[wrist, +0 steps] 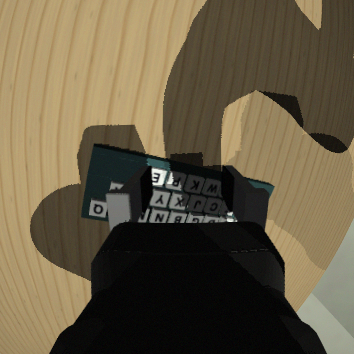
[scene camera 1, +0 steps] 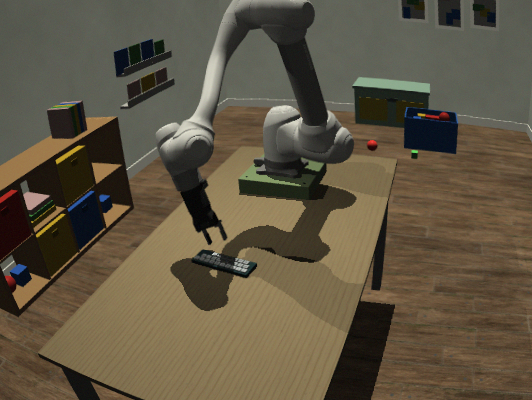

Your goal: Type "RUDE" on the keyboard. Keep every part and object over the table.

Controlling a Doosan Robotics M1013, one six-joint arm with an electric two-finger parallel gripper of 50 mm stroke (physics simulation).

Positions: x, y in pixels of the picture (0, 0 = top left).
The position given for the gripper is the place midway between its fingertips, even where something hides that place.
gripper: wrist 186, 179; scene camera 1 218, 241
keyboard: wrist 190, 193; scene camera 1 221, 262
